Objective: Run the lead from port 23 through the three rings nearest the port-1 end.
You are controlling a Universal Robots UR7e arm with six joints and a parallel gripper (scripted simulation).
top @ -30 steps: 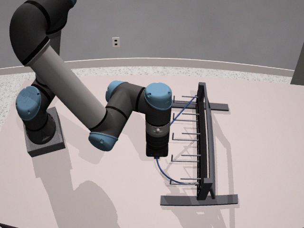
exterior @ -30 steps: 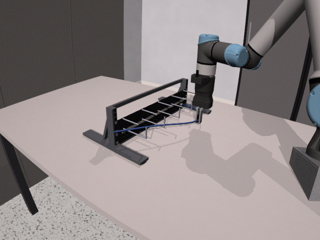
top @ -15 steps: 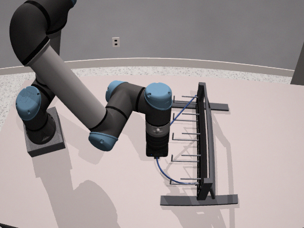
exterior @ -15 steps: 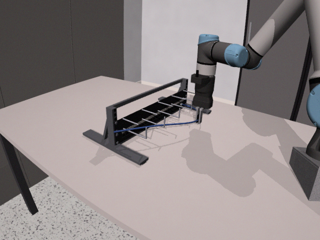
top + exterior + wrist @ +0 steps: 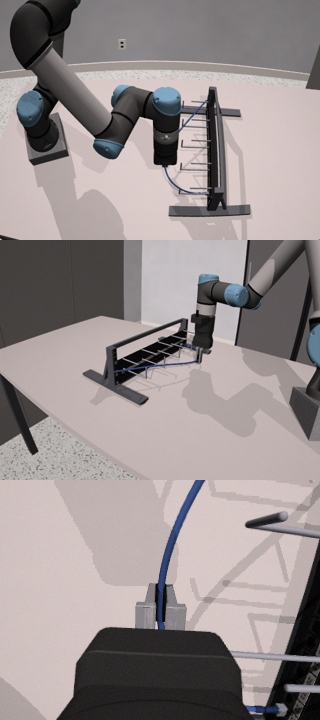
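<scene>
The rack is 170 mm ahead of my hand, 70 mm to the left of it and 20 mm above it.
</scene>
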